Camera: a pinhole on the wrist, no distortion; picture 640 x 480 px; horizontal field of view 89.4 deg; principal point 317.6 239.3 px. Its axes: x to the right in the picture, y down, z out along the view. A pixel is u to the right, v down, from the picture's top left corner.
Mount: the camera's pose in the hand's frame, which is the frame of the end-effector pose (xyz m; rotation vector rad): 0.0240 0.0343 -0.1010 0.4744 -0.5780 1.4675
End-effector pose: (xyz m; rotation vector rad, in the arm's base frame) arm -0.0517 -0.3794 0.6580 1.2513 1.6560 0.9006
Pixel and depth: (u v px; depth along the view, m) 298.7 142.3 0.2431
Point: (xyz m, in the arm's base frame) -0.0331 -0.3307 0.4910
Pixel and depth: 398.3 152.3 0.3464
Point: 0.1031 -0.3067 0.4452
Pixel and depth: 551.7 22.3 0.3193
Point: 0.1996 -0.1525 0.5023
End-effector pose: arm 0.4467 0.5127 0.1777 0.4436 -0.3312 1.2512
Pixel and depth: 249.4 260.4 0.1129
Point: 0.5010 0.5200 0.1492
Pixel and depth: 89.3 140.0 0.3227
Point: 0.8097 0.4997 0.1847
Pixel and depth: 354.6 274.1 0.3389
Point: 0.5749 0.3545 0.3008
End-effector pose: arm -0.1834 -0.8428 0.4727 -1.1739 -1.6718 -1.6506
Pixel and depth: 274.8 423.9 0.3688
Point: -0.2334 -0.7249 0.1571
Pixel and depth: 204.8 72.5 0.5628
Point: -0.6781 -0.5071 0.4121
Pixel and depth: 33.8 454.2 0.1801
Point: -0.3061 -0.9092 0.2858
